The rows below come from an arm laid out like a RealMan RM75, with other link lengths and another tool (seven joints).
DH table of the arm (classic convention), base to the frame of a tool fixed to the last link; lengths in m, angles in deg. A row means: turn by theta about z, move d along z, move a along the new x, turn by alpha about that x. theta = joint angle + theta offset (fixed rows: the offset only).
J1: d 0.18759, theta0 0, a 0, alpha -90
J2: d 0, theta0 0, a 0, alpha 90
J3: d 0.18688, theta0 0, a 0, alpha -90
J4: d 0, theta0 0, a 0, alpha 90
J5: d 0.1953, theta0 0, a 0, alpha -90
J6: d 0, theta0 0, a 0, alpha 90
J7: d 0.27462, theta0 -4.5, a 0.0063, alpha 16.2
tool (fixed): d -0.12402, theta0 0, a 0, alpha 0
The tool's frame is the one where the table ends.
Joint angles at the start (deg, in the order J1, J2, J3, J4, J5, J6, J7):
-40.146, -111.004, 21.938, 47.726, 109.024, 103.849, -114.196
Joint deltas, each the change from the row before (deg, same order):
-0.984, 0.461, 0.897, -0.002, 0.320, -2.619, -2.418
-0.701, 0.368, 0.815, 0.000, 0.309, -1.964, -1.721
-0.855, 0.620, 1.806, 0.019, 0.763, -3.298, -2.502
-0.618, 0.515, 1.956, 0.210, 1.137, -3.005, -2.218
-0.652, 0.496, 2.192, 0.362, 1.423, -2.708, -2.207
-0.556, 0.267, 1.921, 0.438, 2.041, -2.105, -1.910
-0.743, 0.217, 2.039, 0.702, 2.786, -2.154, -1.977
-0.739, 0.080, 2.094, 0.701, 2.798, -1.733, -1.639
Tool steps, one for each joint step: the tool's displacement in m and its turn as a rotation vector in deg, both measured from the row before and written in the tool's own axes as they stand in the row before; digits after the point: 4 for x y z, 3 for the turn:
0.0078, -0.0029, 0.0066, 1.813, -0.388, -1.351
0.0055, -0.0019, 0.0050, 1.405, -0.364, -0.862
0.0068, -0.0036, 0.0083, 2.660, -0.947, -1.031
0.0046, -0.0035, 0.0078, 2.808, -1.219, -0.576
0.0037, -0.0023, 0.0079, 2.775, -1.514, -0.101
0.0010, -0.0020, 0.0074, 2.716, -1.849, 0.240
0.0009, -0.0017, 0.0081, 3.236, -2.029, 0.857
-0.0002, -0.0003, 0.0078, 2.915, -2.027, 1.355

